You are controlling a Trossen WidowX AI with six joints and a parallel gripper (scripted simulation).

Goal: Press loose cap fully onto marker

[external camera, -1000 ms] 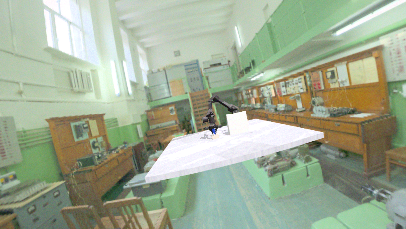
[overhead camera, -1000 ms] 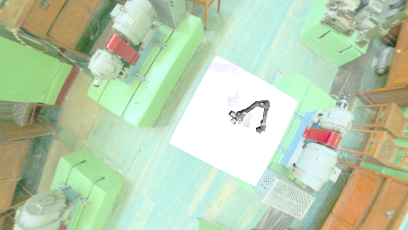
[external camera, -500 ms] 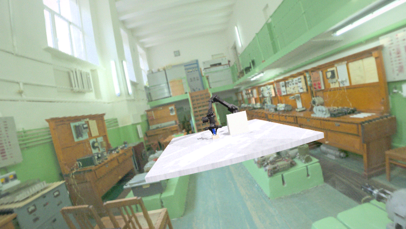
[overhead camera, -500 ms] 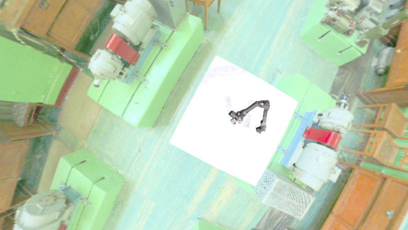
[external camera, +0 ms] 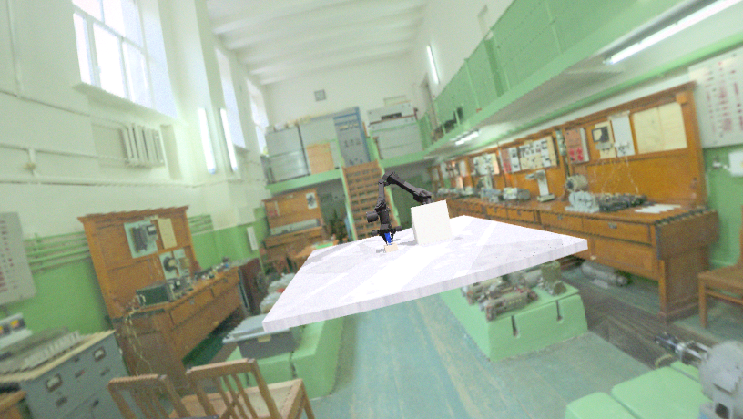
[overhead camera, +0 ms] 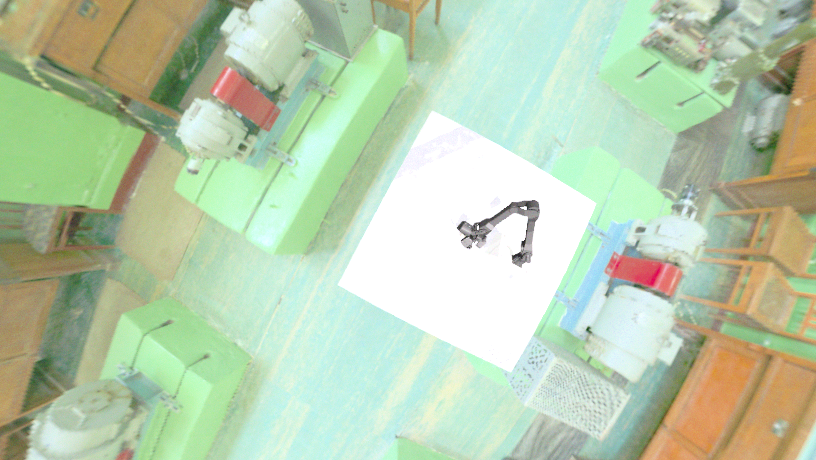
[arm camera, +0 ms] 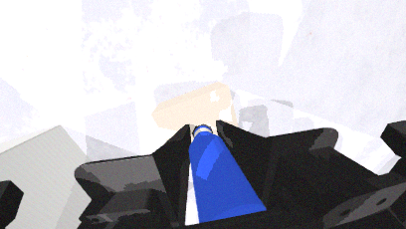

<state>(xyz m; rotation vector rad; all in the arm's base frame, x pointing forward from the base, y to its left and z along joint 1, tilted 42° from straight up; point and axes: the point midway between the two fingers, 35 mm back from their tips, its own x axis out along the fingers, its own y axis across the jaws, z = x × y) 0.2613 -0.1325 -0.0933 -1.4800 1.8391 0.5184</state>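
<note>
The blue cap lies 10 mm to the right of my gripper tip and 50 mm above it. From my gripper tip the other things lie so: beige holder block: 10 mm to the right, 20 mm below.
</note>
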